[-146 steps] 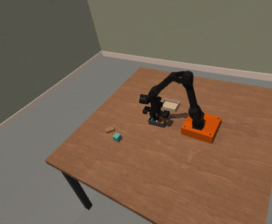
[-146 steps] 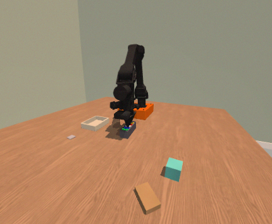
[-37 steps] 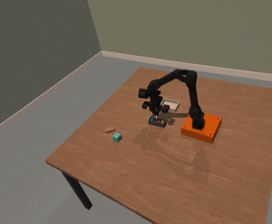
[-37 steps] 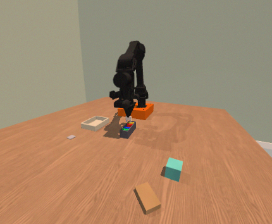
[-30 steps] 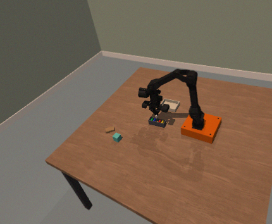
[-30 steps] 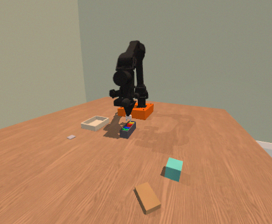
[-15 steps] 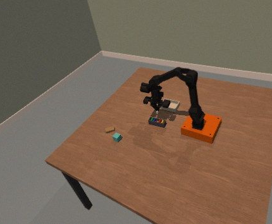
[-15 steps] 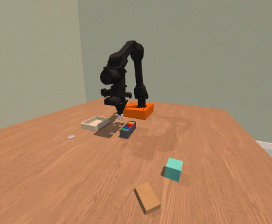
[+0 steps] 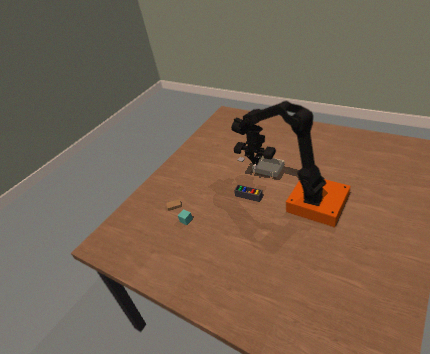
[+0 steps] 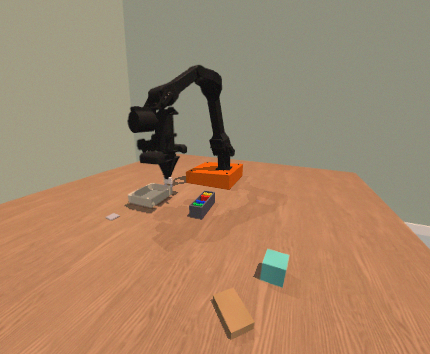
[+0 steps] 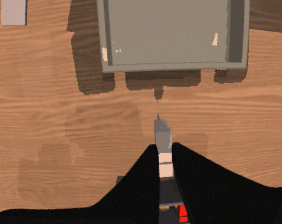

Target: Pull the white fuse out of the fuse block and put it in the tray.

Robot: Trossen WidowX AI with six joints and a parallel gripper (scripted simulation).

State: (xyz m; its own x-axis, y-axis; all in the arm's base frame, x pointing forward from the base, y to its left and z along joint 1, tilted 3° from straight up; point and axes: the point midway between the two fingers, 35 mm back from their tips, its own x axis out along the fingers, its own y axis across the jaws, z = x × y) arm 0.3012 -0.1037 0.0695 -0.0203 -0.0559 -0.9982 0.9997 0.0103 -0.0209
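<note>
Now: gripper tip 9 cm to the left of the cream tray, 9 cm above it and 2 cm past it. Also, from my gripper tip: white fuse (1 cm below); then red fuse (12 cm to the left, 7 cm below, 3 cm behind); then blue fuse (12 cm to the left, 7 cm below, 1 cm ahead).
</note>
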